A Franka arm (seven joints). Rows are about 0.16 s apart.
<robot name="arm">
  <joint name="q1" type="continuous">
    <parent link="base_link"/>
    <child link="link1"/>
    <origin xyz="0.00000 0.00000 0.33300"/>
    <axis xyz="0 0 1"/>
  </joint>
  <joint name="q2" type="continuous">
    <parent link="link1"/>
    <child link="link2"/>
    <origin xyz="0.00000 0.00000 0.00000" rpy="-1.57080 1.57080 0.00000"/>
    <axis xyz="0 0 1"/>
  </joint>
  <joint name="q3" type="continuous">
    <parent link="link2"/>
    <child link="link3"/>
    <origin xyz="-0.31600 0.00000 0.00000" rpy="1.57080 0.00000 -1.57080"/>
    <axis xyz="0 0 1"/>
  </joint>
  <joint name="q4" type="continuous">
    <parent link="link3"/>
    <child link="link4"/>
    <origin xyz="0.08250 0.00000 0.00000" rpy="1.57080 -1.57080 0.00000"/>
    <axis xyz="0 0 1"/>
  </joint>
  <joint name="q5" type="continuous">
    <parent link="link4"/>
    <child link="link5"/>
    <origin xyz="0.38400 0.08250 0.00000" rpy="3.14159 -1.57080 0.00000"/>
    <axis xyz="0 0 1"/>
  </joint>
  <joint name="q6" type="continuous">
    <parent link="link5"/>
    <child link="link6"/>
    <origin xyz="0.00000 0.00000 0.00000" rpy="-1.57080 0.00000 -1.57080"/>
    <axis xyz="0 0 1"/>
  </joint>
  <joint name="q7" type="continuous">
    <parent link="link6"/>
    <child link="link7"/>
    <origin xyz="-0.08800 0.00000 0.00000" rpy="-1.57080 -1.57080 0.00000"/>
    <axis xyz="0 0 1"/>
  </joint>
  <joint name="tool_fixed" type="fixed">
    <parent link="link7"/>
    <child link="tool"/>
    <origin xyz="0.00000 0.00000 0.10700" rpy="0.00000 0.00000 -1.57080"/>
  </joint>
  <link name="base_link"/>
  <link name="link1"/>
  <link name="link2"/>
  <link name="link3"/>
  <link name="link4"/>
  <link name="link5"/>
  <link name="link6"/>
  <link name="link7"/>
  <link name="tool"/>
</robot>
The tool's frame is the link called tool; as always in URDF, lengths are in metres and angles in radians. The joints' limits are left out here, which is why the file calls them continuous.
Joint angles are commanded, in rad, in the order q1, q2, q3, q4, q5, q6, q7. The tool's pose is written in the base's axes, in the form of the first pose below.
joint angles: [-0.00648, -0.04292, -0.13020, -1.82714, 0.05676, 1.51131, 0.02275]
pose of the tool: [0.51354, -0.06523, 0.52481], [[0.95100, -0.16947, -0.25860], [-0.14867, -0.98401, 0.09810], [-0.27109, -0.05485, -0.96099]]
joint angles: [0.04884, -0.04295, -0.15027, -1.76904, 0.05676, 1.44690, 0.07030]
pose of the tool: [0.51412, -0.04696, 0.54723], [[0.94707, -0.17663, -0.26807], [-0.15791, -0.98334, 0.09003], [-0.27950, -0.04293, -0.95918]]
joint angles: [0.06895, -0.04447, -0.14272, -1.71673, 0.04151, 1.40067, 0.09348]
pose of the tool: [0.51380, -0.03438, 0.56875], [[0.94982, -0.16707, -0.26443], [-0.15484, -0.98569, 0.06662], [-0.27178, -0.02233, -0.96210]]
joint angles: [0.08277, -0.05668, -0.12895, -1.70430, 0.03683, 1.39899, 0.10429]
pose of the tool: [0.51233, -0.02093, 0.58045], [[0.95815, -0.14930, -0.24423], [-0.14013, -0.98863, 0.05462], [-0.24961, -0.01811, -0.96818]]
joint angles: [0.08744, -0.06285, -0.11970, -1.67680, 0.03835, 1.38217, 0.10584]
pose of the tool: [0.51071, -0.01366, 0.59495], [[0.96395, -0.13625, -0.22856], [-0.12759, -0.99045, 0.05230], [-0.23350, -0.02125, -0.97212]]
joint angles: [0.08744, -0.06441, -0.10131, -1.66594, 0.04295, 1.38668, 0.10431]
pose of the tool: [0.51160, -0.00352, 0.60099], [[0.97011, -0.11661, -0.21281], [-0.10805, -0.99281, 0.05148], [-0.21729, -0.02694, -0.97574]]
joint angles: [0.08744, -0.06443, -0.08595, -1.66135, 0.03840, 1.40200, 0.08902]
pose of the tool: [0.51368, 0.00398, 0.60407], [[0.97718, -0.08655, -0.19398], [-0.07969, -0.99589, 0.04294], [-0.19690, -0.02650, -0.98007]]
